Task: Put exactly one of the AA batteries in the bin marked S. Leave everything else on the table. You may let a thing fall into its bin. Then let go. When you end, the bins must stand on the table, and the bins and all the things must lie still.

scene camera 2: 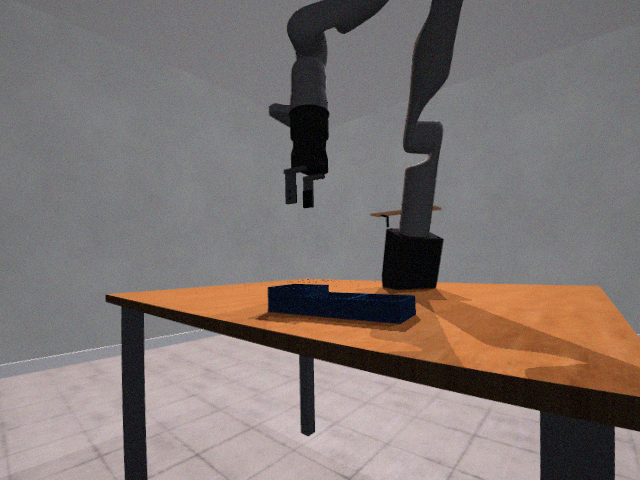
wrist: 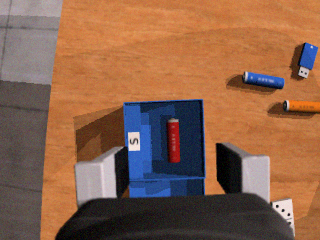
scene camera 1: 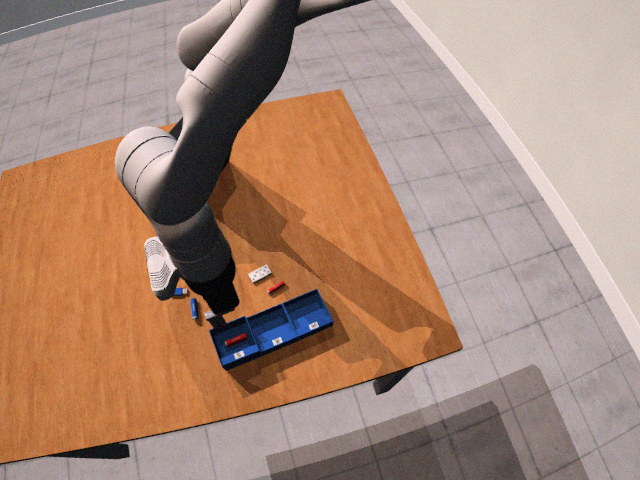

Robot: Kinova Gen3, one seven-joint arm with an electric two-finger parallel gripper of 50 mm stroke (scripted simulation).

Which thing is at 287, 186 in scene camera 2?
My gripper.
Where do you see a blue bins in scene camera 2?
299, 299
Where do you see a blue bins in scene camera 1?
303, 312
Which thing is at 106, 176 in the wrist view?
My gripper.
